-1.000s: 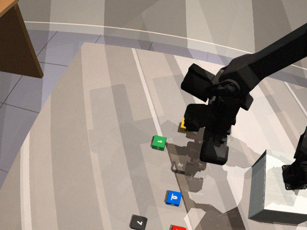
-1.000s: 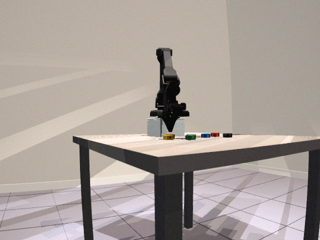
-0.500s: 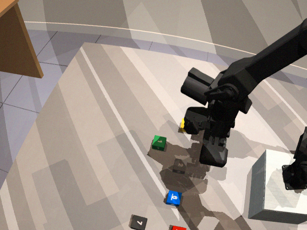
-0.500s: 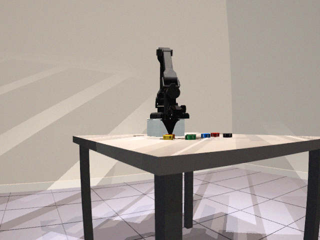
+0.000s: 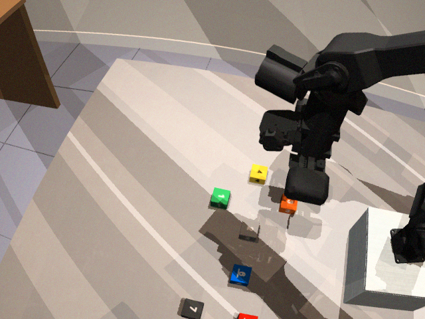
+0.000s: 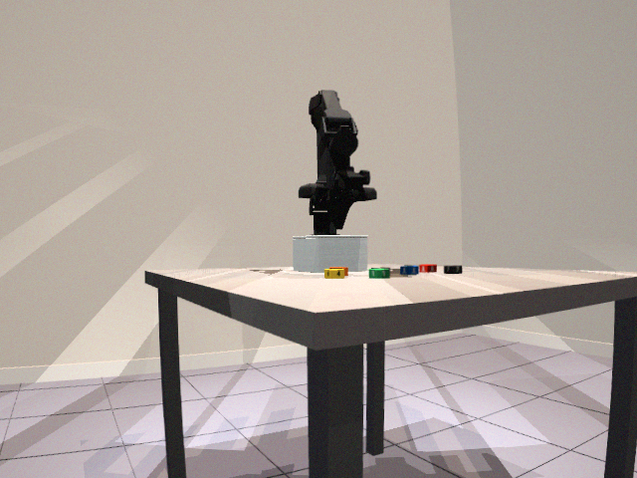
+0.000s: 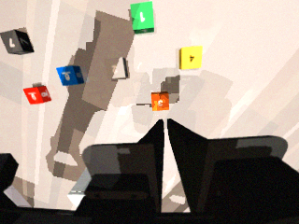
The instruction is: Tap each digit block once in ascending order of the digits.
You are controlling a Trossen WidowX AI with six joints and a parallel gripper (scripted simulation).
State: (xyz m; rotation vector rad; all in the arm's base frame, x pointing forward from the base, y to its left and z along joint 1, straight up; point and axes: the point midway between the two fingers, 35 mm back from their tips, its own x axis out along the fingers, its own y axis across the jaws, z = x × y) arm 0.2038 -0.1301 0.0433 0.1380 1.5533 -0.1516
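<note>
Right now the yellow block marked 4 is 60 mm ahead of my gripper tip, 70 mm to the right of it and 100 mm below it. From my gripper tip the other things lie so: green block marked 1 (130 mm ahead, 100 mm below); grey block marked 2 (70 mm ahead, 60 mm to the left, 100 mm below); orange block marked 3 (100 mm below).
</note>
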